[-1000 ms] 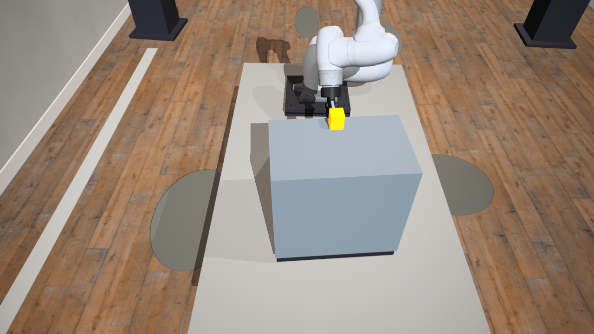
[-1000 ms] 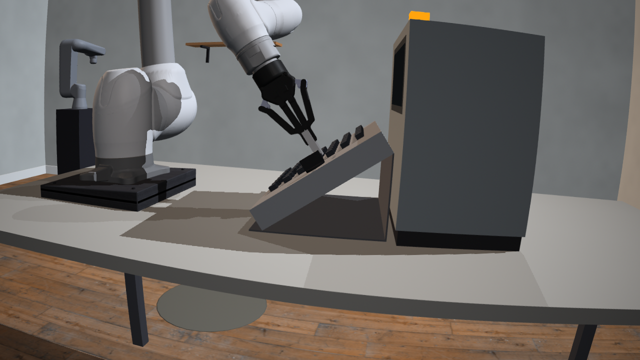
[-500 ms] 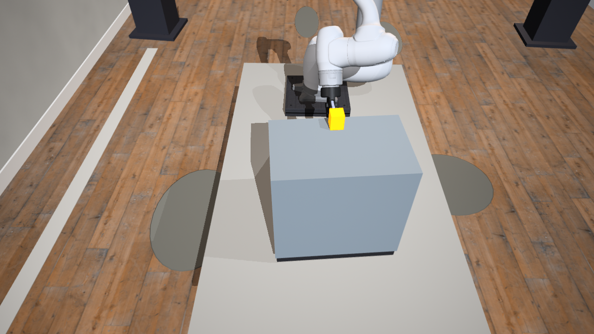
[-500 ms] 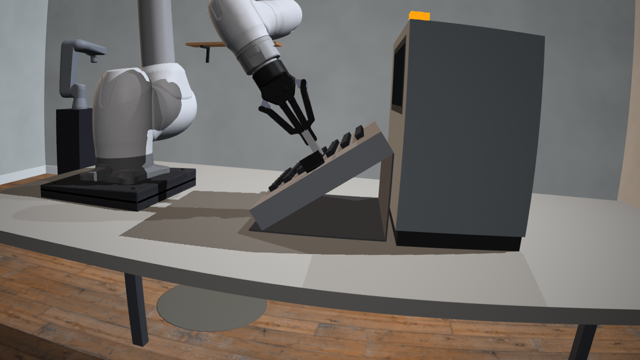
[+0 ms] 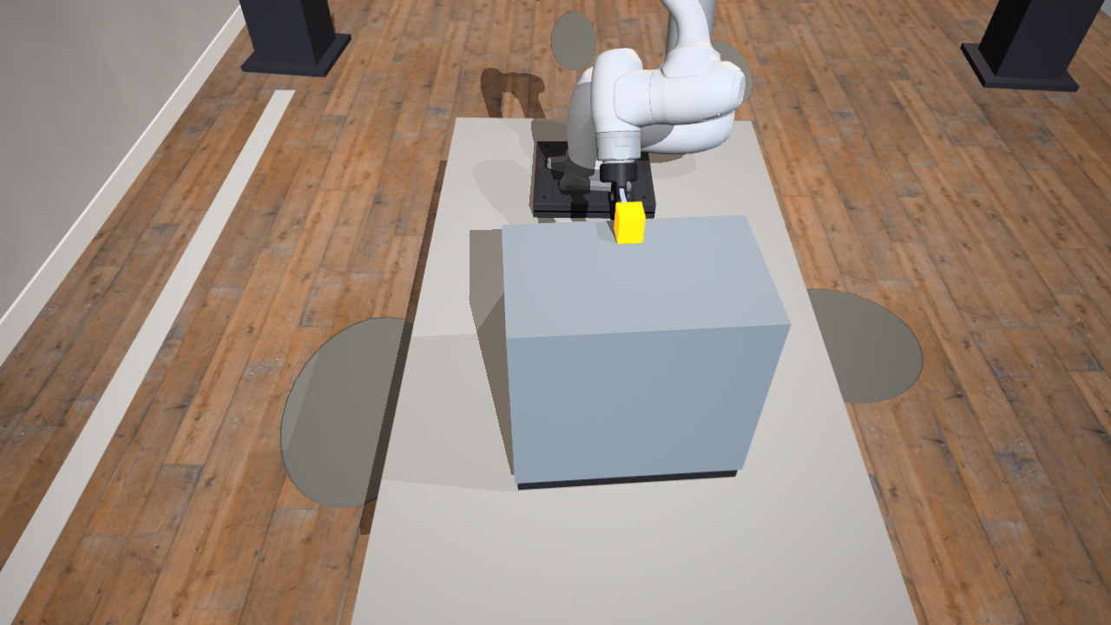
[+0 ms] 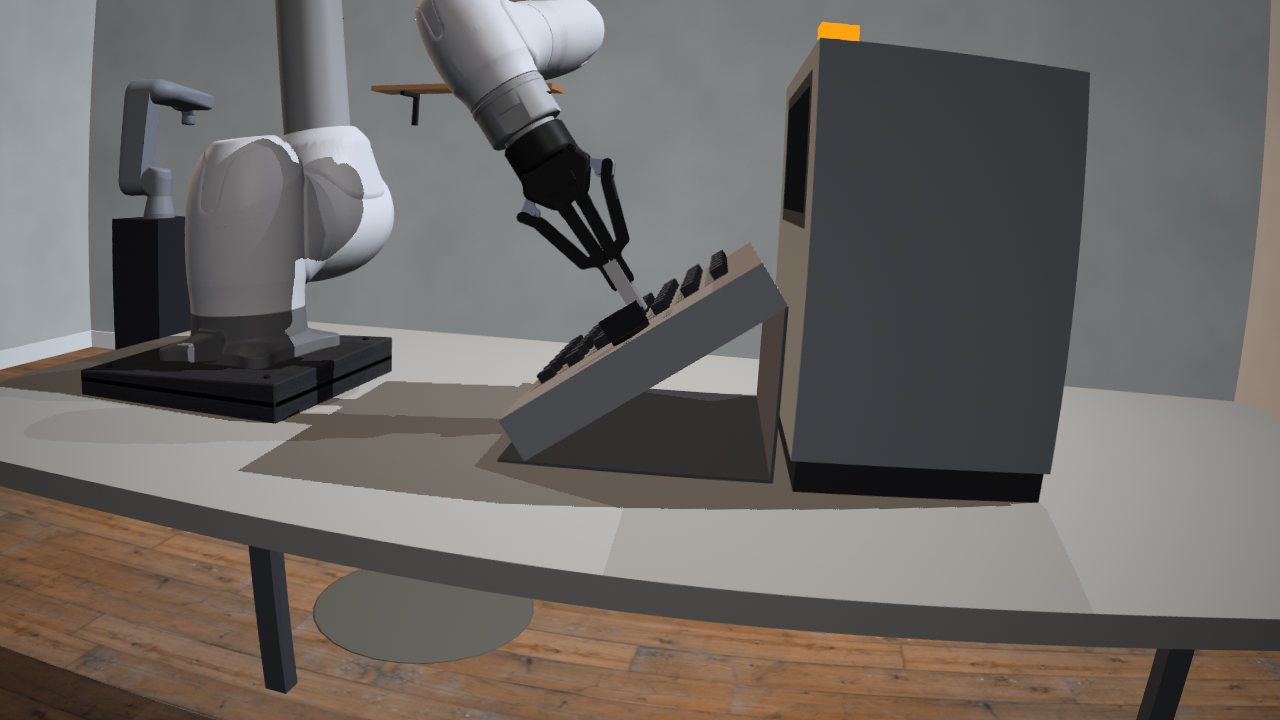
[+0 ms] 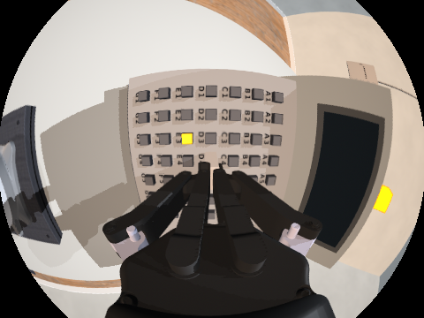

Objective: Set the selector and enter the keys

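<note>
Right now the key is 20 mm behind my hand, 30 mm to the left of it and 40 mm below it. From my hand the other things lie so: black selector knob 50 mm ahead, 150 mm to the right, 10 mm below; then sloped keypad panel 50 mm ahead, 40 mm to the right, 60 mm below.
</note>
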